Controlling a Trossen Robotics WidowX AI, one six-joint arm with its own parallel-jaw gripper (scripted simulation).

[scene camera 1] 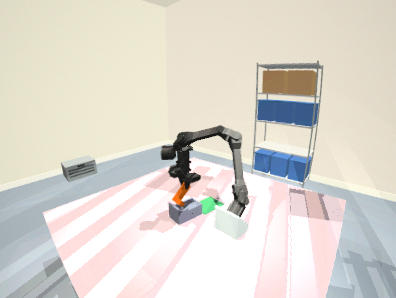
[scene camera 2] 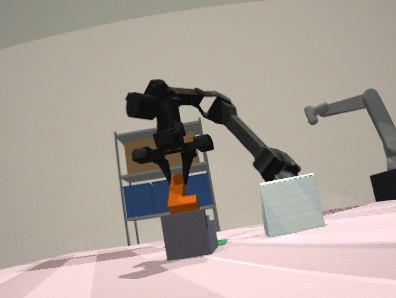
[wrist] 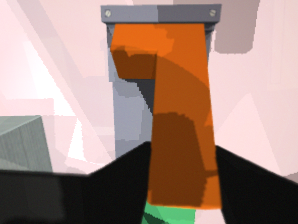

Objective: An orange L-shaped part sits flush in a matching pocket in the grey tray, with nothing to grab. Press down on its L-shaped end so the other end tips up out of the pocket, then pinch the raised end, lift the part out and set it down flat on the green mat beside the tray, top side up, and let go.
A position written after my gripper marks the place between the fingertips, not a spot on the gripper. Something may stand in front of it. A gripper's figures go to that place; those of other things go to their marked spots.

My gripper (scene camera 2: 178, 186): 70 cm from the lens. An orange L-shaped part (scene camera 2: 178, 202) is 63 cm from the lens.
